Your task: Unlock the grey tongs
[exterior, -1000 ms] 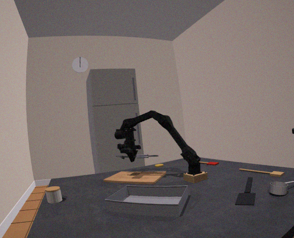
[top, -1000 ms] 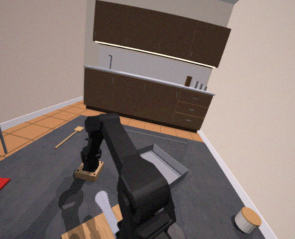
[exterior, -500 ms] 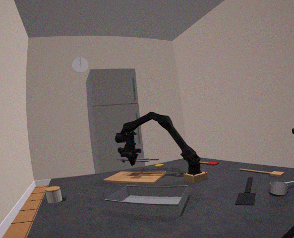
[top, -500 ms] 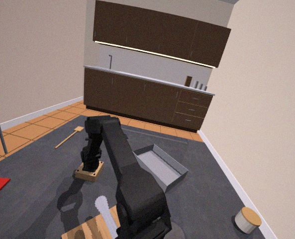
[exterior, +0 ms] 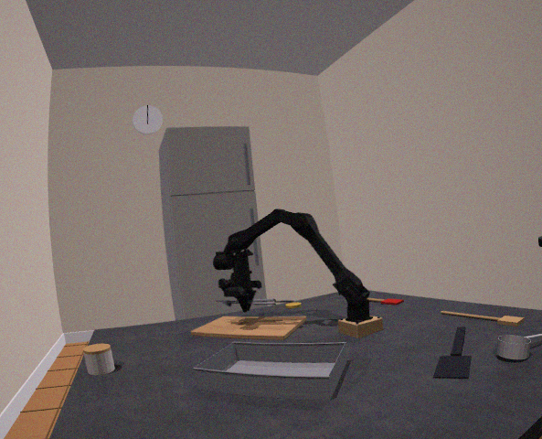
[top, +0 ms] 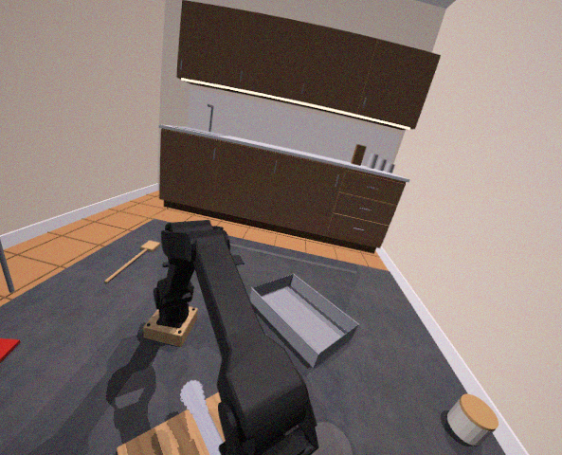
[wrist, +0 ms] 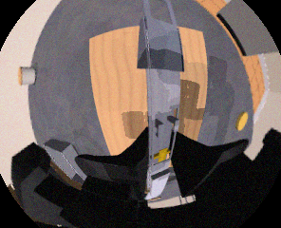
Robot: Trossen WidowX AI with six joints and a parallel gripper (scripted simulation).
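Now: gripper tip 6 cm above the wooden board. Also, from my gripper tip: yellow lock piece 4 cm above; roasting tin 47 cm to the left, 14 cm ahead, 4 cm below; yellow disc 30 cm behind, 19 cm to the right, 6 cm below.
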